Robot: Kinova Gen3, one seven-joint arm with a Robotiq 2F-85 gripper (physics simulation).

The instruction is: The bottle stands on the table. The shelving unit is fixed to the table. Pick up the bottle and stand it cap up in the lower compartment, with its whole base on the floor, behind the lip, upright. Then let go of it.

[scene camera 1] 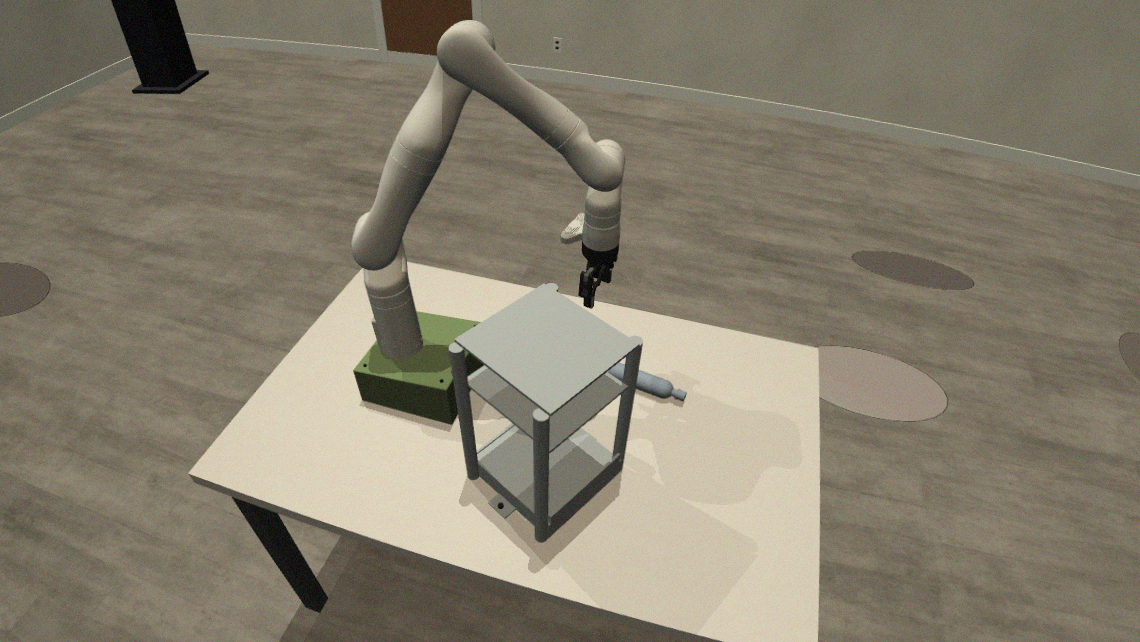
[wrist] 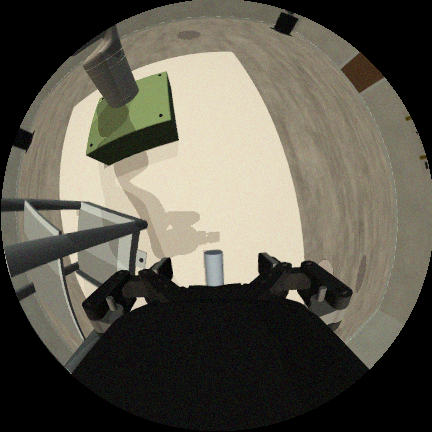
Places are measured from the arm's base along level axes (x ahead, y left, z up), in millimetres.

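Pixels of known places: gripper, fingertip midpoint: [scene camera 1: 597, 293] [wrist: 214, 265]; arm's base, link origin: [scene camera 1: 403, 345] [wrist: 123, 96].
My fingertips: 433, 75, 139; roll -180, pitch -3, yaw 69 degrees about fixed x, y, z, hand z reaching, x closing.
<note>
For each thing: its top centre in the pictures, then the offset to it from my fingertips, as dx, dy, dz. "spot": a spot on its surface instead. Level surfaces: height alone.
- blue-grey bottle, top centre: [scene camera 1: 648, 376] [wrist: 215, 290] +135, -46, -197
- table, surface height: dz -242
- grey shelving unit, top centre: [scene camera 1: 546, 341] -75, -304, +139
- middle shelf, surface spot: [scene camera 1: 498, 392] spot: -156, -334, +33
The blue-grey bottle [scene camera 1: 650, 384] [wrist: 213, 270] lies on its side on the table [scene camera 1: 741, 366] [wrist: 225, 150]. In the scene view its cap end points right, and the shelving unit hides its base end. In the wrist view its base end shows between the spread fingers, farther down, and the gripper body hides the rest. My gripper [scene camera 1: 593, 295] [wrist: 214, 265] is open and empty, pointing down well above the bottle. The grey shelving unit [scene camera 1: 550, 342] [wrist: 75, 246] stands upright. Its lower compartment [scene camera 1: 510, 476] holds no bottle.
The green base block [scene camera 1: 406, 398] [wrist: 145, 102] carries the arm, left of the shelving unit in the scene view. Corner posts [scene camera 1: 541, 478] and a middle shelf [scene camera 1: 498, 392] bound the compartments. A small bracket [scene camera 1: 500, 505] [wrist: 141, 259] sits at the unit's foot.
</note>
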